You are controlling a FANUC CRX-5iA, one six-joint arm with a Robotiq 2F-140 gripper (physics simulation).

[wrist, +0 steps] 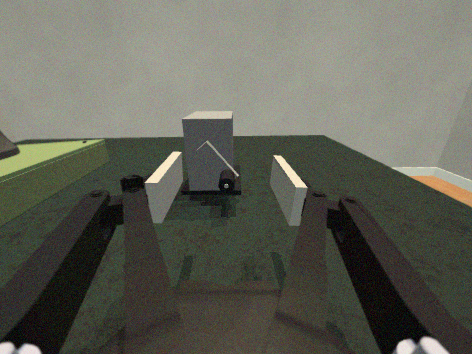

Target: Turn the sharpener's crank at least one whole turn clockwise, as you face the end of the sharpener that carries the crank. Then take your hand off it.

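Places are measured from the arm's base along level axes (x ahead, y right, z down), in metres.
Pixels of known places: gripper, fingertip midpoint: (pixel 227 168).
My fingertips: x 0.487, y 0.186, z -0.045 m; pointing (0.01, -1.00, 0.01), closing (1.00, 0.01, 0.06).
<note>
Behind a point stands the place of what it marks.
The sharpener (pixel 209 150) {y 0.083, x 0.461, z -0.034 m} is a grey upright box on a thin black base, standing beyond the fingertips near the middle of the wrist view. Its crank arm (pixel 222 158) shows as a thin pale bar on the near face, slanting down to the right from about the middle of that face. The black crank knob (pixel 227 180) {y 0.120, x 0.486, z -0.002 m} is at the arm's lower end, low on the right and pointing toward the camera. My gripper (pixel 227 168) {y 0.186, x 0.487, z -0.045 m} is open with pale finger pads wide apart. Nothing is between the pads, and the sharpener and knob stand farther off, apart from them.
The sharpener stands on a dark green table top (pixel 280 147) {y -0.237, x 0.655, z 0.052 m}. A green box-like block (pixel 50 177) {y 0.037, x 0.177, z 0.021 m} with a light green top lies at the left. Part of a dark object (pixel 6 146) {y -0.018, x 0.067, z -0.022 m} shows above it at the left edge. A grey wall is behind, and an orange floor shows at the right.
</note>
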